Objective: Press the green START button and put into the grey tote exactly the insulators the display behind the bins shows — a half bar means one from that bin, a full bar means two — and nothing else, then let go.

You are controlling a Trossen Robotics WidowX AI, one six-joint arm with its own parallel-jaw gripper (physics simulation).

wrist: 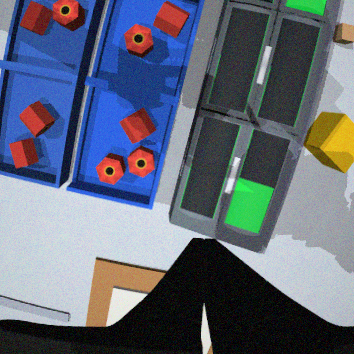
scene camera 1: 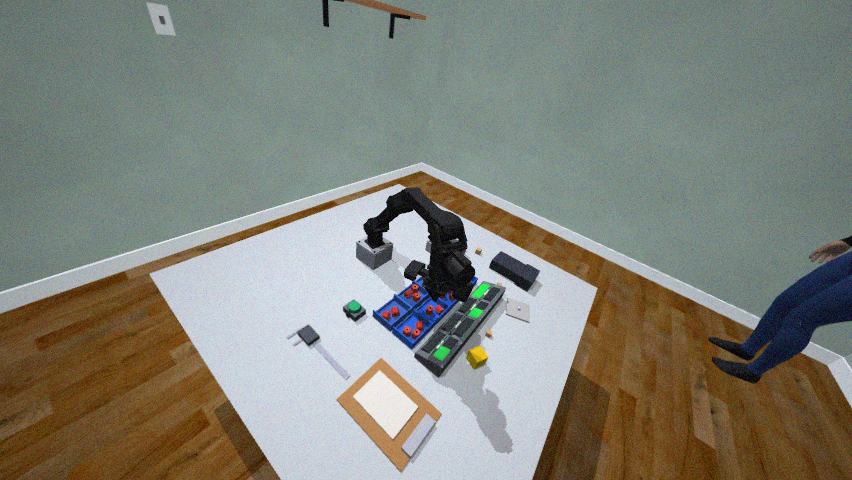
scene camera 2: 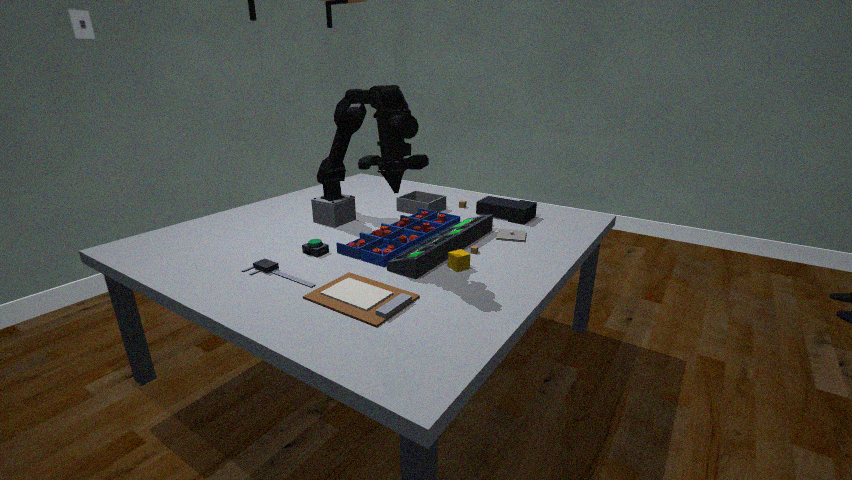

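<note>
My gripper [scene camera 1: 440, 295] [scene camera 2: 396, 190] [wrist: 201, 248] is shut and empty, raised above the bins and display, pointing down. The blue bins [scene camera 2: 364, 255] [wrist: 117, 107] hold red insulators [wrist: 138, 125], some upright and some on their sides. The display [scene camera 1: 430, 361] [scene camera 2: 411, 267] [wrist: 240, 242] stands behind the bins. In the wrist view its nearest cell pair has a half green bar on the right and a dark left cell. Two more green areas show farther along it in scene view 1. The green START button [scene camera 1: 354, 306] [scene camera 2: 314, 242] is left of the bins. The grey tote [scene camera 2: 415, 208] stands beyond them, its floor partly hidden.
A yellow block [scene camera 1: 476, 357] [scene camera 2: 458, 260] [wrist: 334, 142] and small tan cubes lie beside the display. A clipboard [scene camera 1: 351, 398] [scene camera 2: 315, 296] and caliper [scene camera 1: 308, 335] [scene camera 2: 265, 265] lie near the front. A black box [scene camera 1: 513, 270] [scene camera 2: 506, 209] and flat grey plate [scene camera 1: 518, 310] [scene camera 2: 511, 235] lie beyond the display.
</note>
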